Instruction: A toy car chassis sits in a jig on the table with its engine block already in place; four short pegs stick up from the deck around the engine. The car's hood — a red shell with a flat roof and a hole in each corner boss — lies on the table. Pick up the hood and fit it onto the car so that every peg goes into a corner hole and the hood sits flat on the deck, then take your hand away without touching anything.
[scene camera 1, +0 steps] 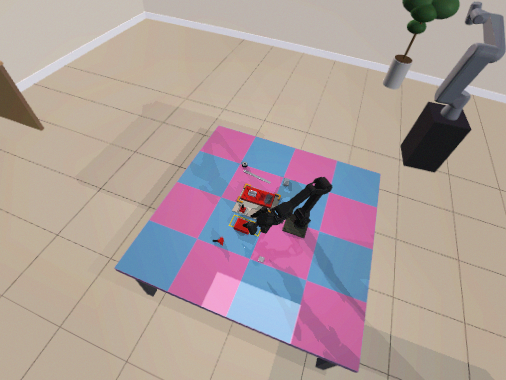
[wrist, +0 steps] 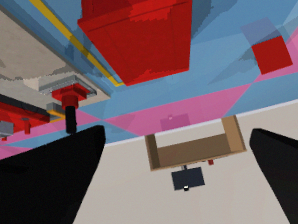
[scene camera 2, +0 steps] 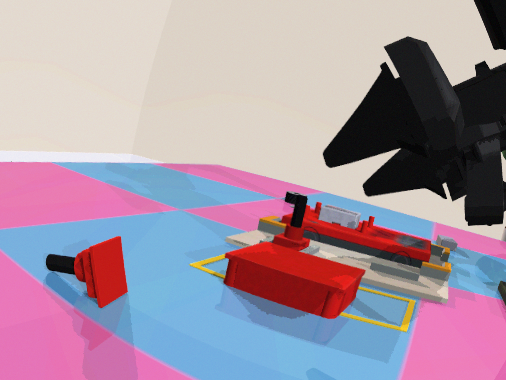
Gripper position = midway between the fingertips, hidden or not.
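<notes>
A grey jig [scene camera 2: 430,281] and a red hood [scene camera 2: 318,286] are visible. The gripper [scene camera 2: 347,177], also visible in the wrist view [wrist: 178,135], is open and holds nothing.
</notes>
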